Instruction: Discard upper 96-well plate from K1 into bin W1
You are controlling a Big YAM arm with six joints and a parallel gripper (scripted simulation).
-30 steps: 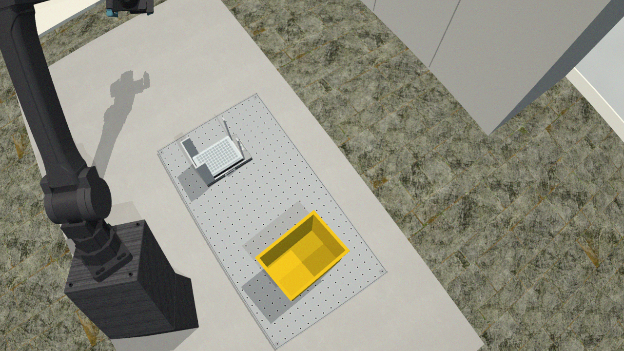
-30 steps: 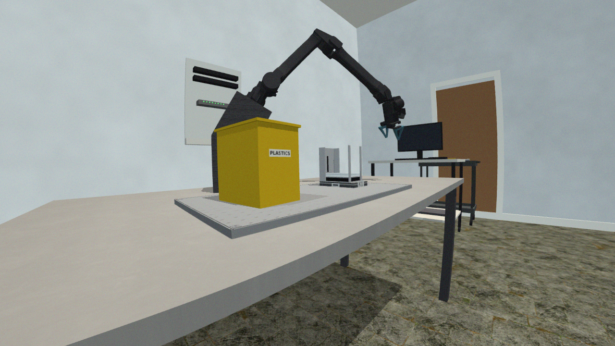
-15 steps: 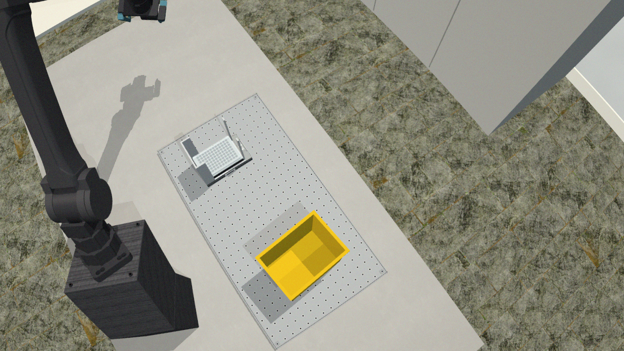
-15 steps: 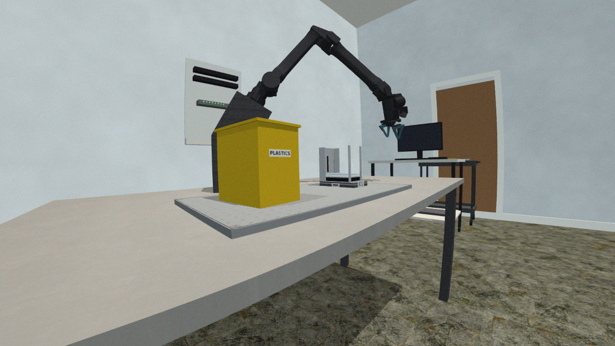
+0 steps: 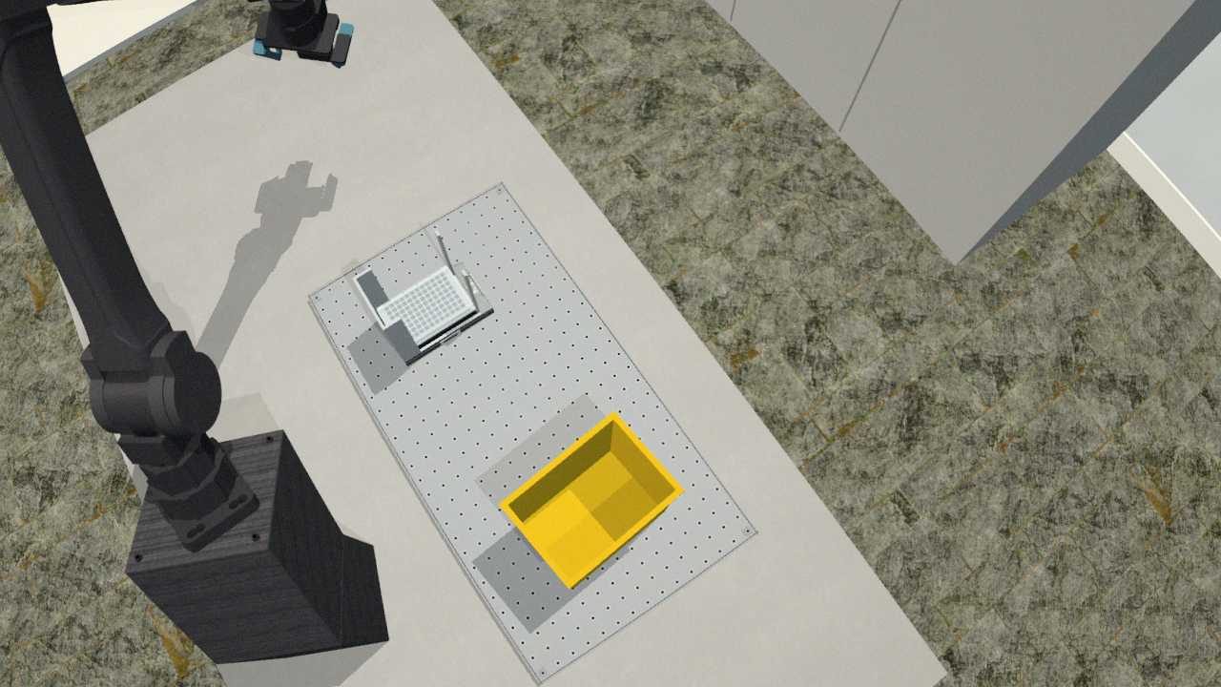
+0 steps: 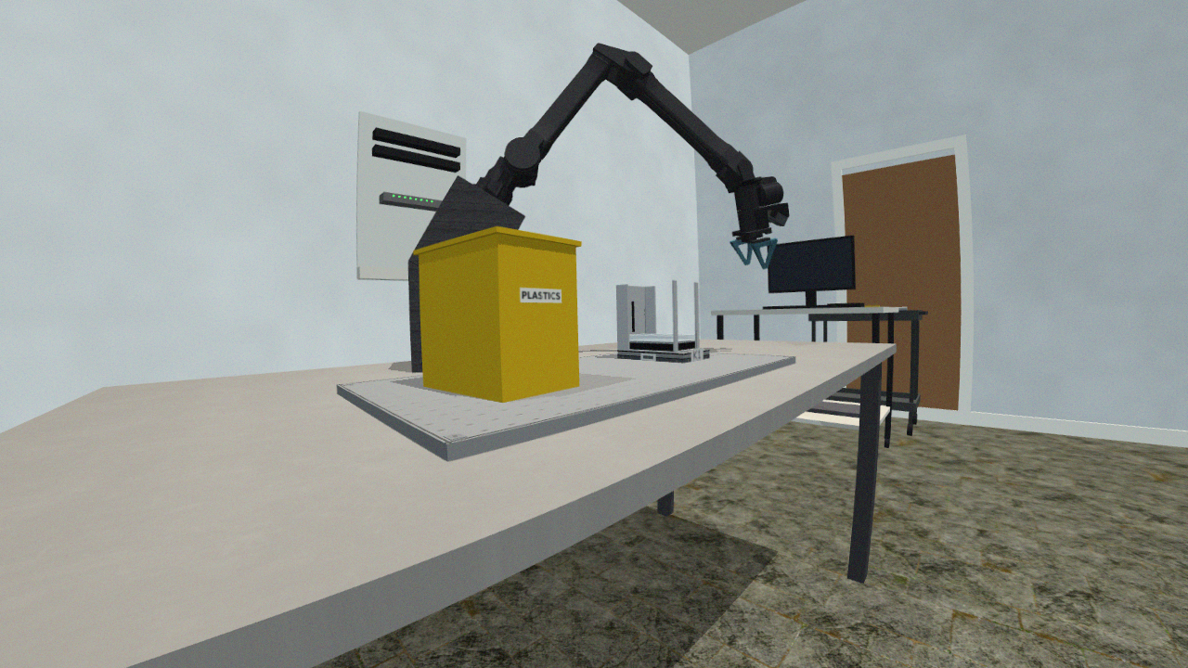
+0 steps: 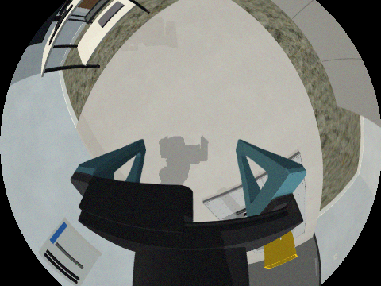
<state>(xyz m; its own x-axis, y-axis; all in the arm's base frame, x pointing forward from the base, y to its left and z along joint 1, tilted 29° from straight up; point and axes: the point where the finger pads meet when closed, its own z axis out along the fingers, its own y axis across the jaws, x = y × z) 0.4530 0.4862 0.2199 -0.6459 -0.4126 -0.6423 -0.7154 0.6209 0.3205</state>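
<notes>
My gripper is now 10 cm past the white 96-well plate, 38 cm to the left of it and 18 cm above it. The rest, counted from my hand: yellow plastics bin W1 (12 cm behind, 78 cm to the right, 13 cm below); then black plate (10 cm behind, 38 cm to the right, 19 cm below).
</notes>
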